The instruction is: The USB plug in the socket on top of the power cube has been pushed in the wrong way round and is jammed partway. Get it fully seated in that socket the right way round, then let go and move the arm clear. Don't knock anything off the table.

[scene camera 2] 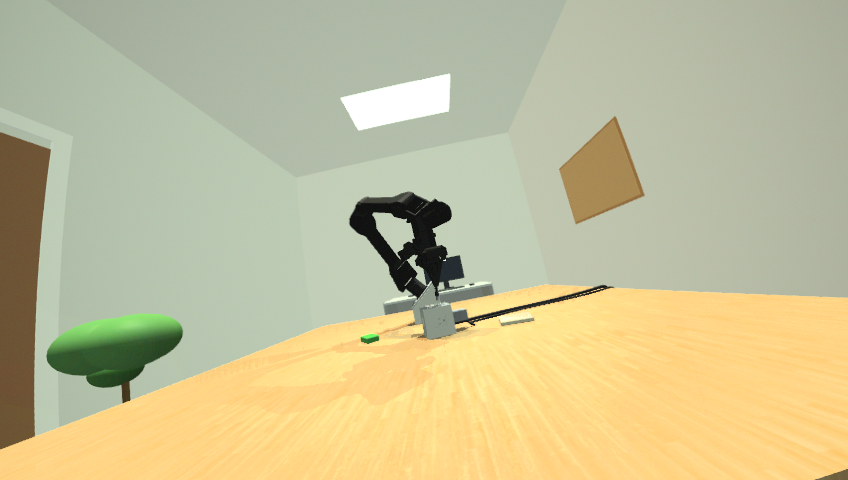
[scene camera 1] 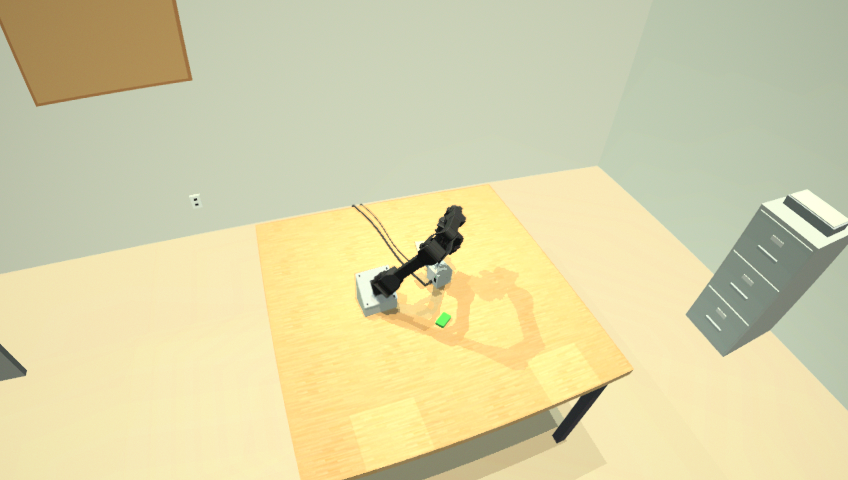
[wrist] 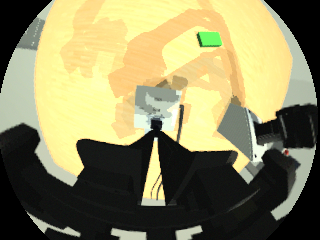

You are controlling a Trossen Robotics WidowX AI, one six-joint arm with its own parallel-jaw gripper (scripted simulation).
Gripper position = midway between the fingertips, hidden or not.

My gripper (scene camera 2: 436, 286) carries a dark USB plug.
My gripper is seen too in the wrist view (wrist: 156, 133).
